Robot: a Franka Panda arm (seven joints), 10 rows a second.
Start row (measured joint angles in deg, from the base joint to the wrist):
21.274 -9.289 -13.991 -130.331 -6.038 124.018 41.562
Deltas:
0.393 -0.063 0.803 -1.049 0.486 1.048 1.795
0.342 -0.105 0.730 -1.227 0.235 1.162 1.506
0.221 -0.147 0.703 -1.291 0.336 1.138 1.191
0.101 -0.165 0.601 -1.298 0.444 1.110 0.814
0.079 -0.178 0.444 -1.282 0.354 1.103 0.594
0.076 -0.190 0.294 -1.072 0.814 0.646 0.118
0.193 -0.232 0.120 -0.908 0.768 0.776 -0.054
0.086 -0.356 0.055 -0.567 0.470 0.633 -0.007
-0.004 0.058 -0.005 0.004 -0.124 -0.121 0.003
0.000 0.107 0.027 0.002 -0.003 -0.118 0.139
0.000 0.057 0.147 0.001 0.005 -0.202 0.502
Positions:
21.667 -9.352 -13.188 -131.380 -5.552 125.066 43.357
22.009 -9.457 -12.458 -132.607 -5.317 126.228 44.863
22.230 -9.604 -11.755 -133.898 -4.981 127.366 46.054
22.331 -9.769 -11.154 -135.196 -4.537 128.476 46.868
22.410 -9.947 -10.710 -136.478 -4.183 129.579 47.462
22.486 -10.137 -10.416 -137.550 -3.369 130.225 47.580
22.679 -10.369 -10.296 -138.458 -2.601 131.001 47.526
22.765 -10.725 -10.241 -139.025 -2.131 131.634 47.519
22.761 -10.667 -10.246 -139.021 -2.255 131.513 47.522
22.761 -10.560 -10.219 -139.019 -2.258 131.395 47.661
22.761 -10.503 -10.072 -139.018 -2.253 131.193 48.163

